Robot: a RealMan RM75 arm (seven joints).
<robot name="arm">
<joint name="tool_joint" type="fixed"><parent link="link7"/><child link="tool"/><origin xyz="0 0 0" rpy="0 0 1.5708"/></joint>
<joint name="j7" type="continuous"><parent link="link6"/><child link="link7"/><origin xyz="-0.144 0 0" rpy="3.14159 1.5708 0"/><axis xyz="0 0 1"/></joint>
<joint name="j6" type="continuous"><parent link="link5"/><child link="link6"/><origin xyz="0 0 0" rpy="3.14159 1.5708 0"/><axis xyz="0 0 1"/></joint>
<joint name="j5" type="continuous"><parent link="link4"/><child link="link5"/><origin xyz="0 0.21 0" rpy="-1.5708 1.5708 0"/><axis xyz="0 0 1"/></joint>
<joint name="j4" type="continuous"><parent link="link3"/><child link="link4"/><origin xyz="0 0 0" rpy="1.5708 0 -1.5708"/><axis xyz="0 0 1"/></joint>
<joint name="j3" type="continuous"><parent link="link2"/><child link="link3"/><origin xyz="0 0.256 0" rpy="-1.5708 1.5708 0"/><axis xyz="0 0 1"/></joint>
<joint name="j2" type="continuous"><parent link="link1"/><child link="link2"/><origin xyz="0 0 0" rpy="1.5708 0 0"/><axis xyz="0 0 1"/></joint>
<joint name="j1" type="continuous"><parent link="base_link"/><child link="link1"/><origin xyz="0 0 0.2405" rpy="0 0 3.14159"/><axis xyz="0 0 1"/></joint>
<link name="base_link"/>
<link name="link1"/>
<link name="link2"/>
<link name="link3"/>
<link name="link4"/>
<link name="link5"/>
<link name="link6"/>
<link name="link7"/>
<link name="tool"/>
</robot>
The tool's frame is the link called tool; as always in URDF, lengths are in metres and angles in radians. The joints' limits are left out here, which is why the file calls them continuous.
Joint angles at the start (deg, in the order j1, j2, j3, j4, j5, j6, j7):
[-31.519 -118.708 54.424 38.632 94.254 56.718 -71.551]
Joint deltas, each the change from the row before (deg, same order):
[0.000 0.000 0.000 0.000 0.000 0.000 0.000]
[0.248 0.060 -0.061 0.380 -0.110 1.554 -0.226]
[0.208 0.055 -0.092 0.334 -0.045 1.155 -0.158]
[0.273 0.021 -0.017 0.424 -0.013 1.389 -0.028]
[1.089 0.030 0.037 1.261 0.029 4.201 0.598]
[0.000 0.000 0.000 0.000 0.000 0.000 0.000]
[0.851 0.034 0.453 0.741 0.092 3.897 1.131]
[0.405 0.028 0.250 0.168 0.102 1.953 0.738]
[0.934 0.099 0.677 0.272 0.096 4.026 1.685]
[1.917 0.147 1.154 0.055 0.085 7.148 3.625]
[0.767 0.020 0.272 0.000 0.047 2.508 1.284]
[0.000 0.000 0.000 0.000 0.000 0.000 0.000]
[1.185 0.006 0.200 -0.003 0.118 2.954 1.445]
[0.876 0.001 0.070 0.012 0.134 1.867 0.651]
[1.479 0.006 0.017 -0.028 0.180 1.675 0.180]
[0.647 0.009 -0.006 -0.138 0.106 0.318 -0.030]
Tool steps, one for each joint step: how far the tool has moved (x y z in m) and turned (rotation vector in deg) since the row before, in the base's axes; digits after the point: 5 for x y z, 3 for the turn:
[0.00000 0.00000 0.00000 0.000 0.000 0.000]
[0.00203 -0.00243 0.00070 -0.709 -0.723 -0.838]
[0.00132 -0.00182 0.00090 -0.472 -0.488 -0.624]
[0.00171 -0.00251 0.00049 -0.627 -0.421 -0.901]
[0.00332 -0.00934 0.00093 -1.835 -0.729 -2.963]
[0.00000 0.00000 0.00000 0.000 0.000 0.000]
[0.00326 -0.00964 -0.00172 -2.123 -0.219 -3.214]
[0.00105 -0.00530 -0.00146 -1.160 -0.032 -1.623]
[0.00146 -0.01177 -0.00297 -2.402 -0.089 -3.392]
[-0.00016 -0.02352 -0.00507 -4.072 -0.496 -5.916]
[-0.00073 -0.00879 -0.00119 -1.306 -0.376 -1.912]
[0.00000 0.00000 0.00000 0.000 0.000 0.000]
[-0.00256 -0.01160 -0.00094 -1.478 -0.569 -1.857]
[-0.00234 -0.00791 -0.00034 -1.025 -0.466 -0.820]
[-0.00590 -0.01024 -0.00022 -1.130 -0.554 0.331]
[-0.00341 -0.00389 -0.00038 -0.351 -0.114 0.582]

